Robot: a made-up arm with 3 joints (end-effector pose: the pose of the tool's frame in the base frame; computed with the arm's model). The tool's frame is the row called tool.
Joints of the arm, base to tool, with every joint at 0 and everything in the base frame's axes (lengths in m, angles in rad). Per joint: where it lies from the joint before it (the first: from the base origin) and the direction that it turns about. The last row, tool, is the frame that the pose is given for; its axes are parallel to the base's.
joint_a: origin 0 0 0.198 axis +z
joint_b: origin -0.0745 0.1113 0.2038 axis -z
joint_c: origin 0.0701 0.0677 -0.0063 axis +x
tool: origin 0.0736 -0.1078 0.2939
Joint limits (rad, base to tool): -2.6..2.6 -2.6..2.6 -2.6..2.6
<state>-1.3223 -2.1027 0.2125</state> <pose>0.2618 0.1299 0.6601 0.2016 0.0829 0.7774</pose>
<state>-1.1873 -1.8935 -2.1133</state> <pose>-0.0587 0.4893 0.3361 -2.0097 -0.7407 0.4183</pose>
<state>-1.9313 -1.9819 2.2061</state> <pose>0.2792 -0.0670 0.1343 2.2055 0.0558 0.0282</pose>
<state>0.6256 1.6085 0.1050</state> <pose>-0.1044 -0.1120 0.6765 0.0964 -0.0516 -0.9820</pose>
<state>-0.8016 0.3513 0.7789</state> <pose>-0.1105 -0.0878 0.5289 0.6890 -0.4479 -1.0914</pose>
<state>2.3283 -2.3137 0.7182</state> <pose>-0.2461 -0.2594 0.5459 0.5469 -0.5868 -1.5632</pose>
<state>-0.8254 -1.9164 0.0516</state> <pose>0.1465 0.2323 0.6834 0.0464 0.0281 1.0907</pose>
